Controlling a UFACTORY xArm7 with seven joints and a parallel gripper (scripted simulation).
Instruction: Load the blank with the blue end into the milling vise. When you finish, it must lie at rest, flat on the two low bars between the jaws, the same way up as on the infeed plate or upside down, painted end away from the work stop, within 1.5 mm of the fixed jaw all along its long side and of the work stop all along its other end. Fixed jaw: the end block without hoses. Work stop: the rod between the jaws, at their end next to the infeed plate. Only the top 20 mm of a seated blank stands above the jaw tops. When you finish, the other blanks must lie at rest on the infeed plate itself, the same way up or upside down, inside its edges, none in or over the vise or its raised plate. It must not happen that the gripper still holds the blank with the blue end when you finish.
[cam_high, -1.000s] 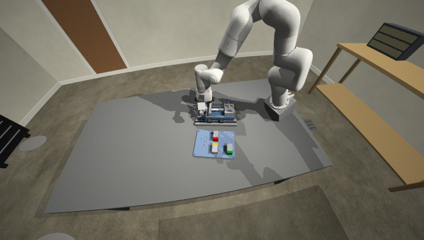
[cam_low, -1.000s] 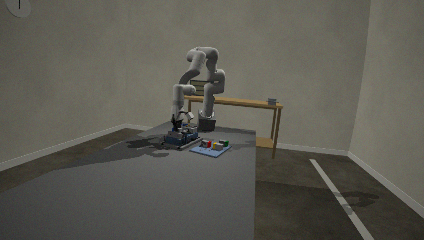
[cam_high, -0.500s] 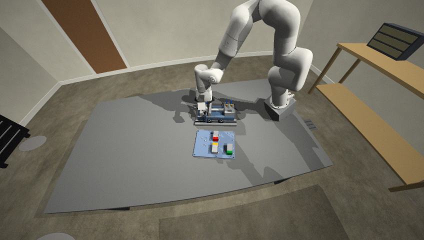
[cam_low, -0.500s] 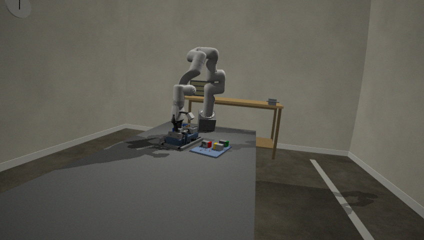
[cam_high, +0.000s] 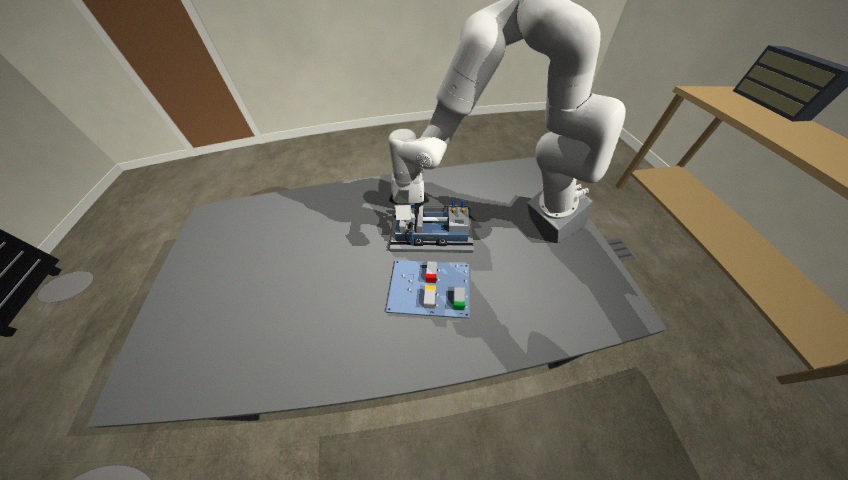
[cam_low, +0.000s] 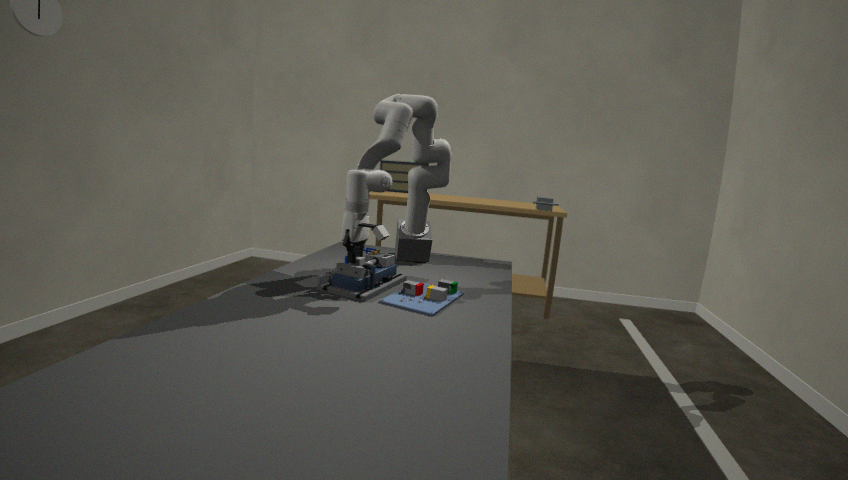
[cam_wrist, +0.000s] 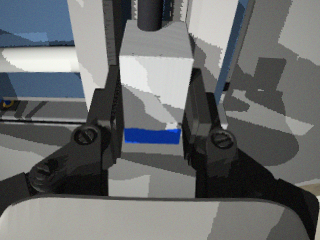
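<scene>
Now: hand 2 cm above the blue-ended blank. Round my hand: milling vise: 8 cm below, 7 cm behind, 1 cm to the left; then red-ended blank: 20 cm to the left, 10 cm below, 5 cm behind; then work stop rod: 5 cm to the left, 3 cm below.
</scene>
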